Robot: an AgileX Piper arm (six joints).
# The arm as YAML. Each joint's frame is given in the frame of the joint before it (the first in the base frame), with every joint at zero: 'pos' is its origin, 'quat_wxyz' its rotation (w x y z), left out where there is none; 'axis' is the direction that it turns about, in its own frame. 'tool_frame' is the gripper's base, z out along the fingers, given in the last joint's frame.
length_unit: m
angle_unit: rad
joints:
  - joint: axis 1
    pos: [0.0, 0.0, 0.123]
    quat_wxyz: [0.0, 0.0, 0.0, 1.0]
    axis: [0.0, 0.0, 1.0]
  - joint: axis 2
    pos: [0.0, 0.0, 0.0]
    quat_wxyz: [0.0, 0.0, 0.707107, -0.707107]
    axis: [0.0, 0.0, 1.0]
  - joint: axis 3
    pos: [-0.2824, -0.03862, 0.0]
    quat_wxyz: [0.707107, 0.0, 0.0, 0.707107]
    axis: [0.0, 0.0, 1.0]
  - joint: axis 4
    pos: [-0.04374, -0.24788, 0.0]
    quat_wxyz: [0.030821, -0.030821, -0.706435, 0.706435]
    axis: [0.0, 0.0, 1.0]
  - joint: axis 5
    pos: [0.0, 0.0, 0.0]
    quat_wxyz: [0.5, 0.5, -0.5, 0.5]
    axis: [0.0, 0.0, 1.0]
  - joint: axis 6
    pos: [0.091, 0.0, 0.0]
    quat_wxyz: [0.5, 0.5, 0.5, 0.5]
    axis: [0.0, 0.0, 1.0]
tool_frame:
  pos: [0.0, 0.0, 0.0]
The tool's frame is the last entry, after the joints.
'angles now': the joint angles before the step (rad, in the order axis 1, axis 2, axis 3, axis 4, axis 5, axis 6). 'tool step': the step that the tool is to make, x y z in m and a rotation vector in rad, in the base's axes. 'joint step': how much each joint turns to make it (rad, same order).
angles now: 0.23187 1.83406 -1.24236 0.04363 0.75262 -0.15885
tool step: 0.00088 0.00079 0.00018 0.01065 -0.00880 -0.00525
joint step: -0.00001 0.00046 0.00002 0.00984 -0.01150 -0.00001
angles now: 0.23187 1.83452 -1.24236 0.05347 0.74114 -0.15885
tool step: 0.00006 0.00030 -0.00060 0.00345 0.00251 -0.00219
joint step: 0.00001 0.00165 0.00002 0.00449 -0.00001 0.00002
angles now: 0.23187 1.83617 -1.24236 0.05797 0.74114 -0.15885
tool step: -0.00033 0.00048 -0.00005 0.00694 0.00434 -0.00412
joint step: -0.00002 0.00001 0.00001 0.00878 0.00262 -0.00002
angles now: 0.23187 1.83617 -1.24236 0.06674 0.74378 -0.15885
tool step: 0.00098 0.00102 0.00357 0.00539 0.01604 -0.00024
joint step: 0.00001 0.00231 -0.02047 0.00976 0.03274 -0.00248
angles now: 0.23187 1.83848 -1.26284 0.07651 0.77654 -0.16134
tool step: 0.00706 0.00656 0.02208 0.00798 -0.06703 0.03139
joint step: 0.01289 -0.01571 -0.06230 -0.00293 0.01195 -0.01745
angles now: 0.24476 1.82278 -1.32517 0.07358 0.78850 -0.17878
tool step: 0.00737 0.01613 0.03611 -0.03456 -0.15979 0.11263
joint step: 0.04448 -0.02913 -0.08475 -0.05417 -0.02939 -0.05618
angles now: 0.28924 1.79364 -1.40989 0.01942 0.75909 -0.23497
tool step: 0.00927 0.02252 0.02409 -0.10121 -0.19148 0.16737
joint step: 0.06244 0.00484 -0.07203 -0.11190 -0.08489 -0.08792
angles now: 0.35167 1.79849 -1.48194 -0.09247 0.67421 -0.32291
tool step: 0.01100 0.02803 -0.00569 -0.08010 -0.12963 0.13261
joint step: 0.06249 0.05498 -0.03077 -0.10502 -0.11878 -0.03798
